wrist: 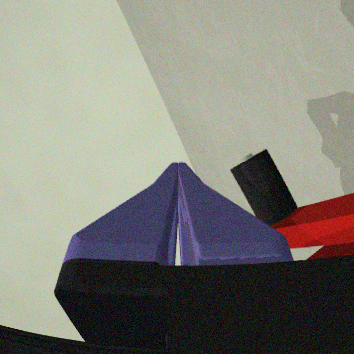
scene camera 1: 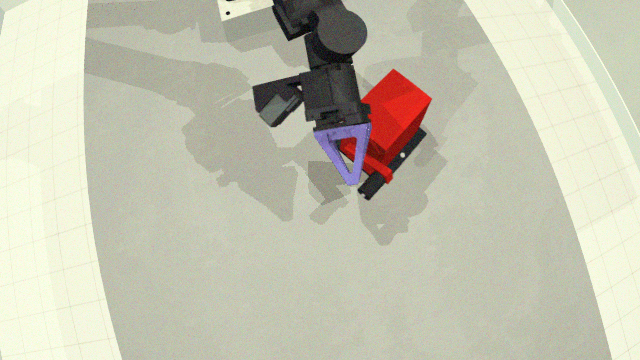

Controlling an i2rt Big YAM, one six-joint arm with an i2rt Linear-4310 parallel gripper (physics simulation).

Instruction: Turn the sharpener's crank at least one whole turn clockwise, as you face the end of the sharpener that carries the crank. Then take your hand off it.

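Note:
The red sharpener stands on its dark base, turned at an angle, right of the arm in the scene view. Its red crank arm runs across the end that faces the lower left. The black crank handle sticks out from the arm's lower right end. My gripper is shut and empty, its purple fingertips together. In the scene view the tips are just left of the handle; in the wrist view they are left of it, with a gap. The crank's hub is hidden behind the fingers.
A white plate with black holes is at the top left of the scene view. The wrist camera sticks out left of the arm. Pale tiled strips border the grey table surface.

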